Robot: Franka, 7 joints.
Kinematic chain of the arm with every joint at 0, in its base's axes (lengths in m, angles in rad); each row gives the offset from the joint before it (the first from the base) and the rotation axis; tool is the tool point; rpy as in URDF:
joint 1: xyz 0 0 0.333 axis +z
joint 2: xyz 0 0 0 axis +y
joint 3: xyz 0 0 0.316 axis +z
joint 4: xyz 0.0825 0 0 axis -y
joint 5: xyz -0.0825 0 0.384 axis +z
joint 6: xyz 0 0 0 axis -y
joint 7: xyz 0.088 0 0 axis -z
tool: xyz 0 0 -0.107 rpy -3.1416 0 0
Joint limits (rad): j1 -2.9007..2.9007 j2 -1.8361..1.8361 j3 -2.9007..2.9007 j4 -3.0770..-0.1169 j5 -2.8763..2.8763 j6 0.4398..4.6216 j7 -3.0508..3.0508
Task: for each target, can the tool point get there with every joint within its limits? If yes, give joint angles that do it. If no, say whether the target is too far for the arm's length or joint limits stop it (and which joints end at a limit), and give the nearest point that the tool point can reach.
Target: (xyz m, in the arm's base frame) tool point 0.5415 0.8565 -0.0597
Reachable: no: too far | nearest point 0.4275 0.6761 0.0230 | short by 0.229 m
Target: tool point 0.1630 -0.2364 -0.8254
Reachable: no: too far | nearest point 0.1620 -0.2349 -0.3608 | short by 0.465 m
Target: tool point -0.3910 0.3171 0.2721
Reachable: yes | joints 1.3382 0.3881 1.1926 -2.2571 2.3222 2.8792 -1.8065
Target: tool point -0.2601 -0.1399 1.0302
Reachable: yes | joints -1.6639 -0.1973 -1.0241 -0.8244 1.3549 1.2585 1.7393
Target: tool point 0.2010 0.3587 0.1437
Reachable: yes | joints 2.1929 0.6189 -0.8510 -2.6169 0.8706 3.0113 0.8318
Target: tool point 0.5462 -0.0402 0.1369
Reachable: yes | joints 1.9392 -1.1454 -1.9682 -2.1991 -2.2614 1.8316 0.7925
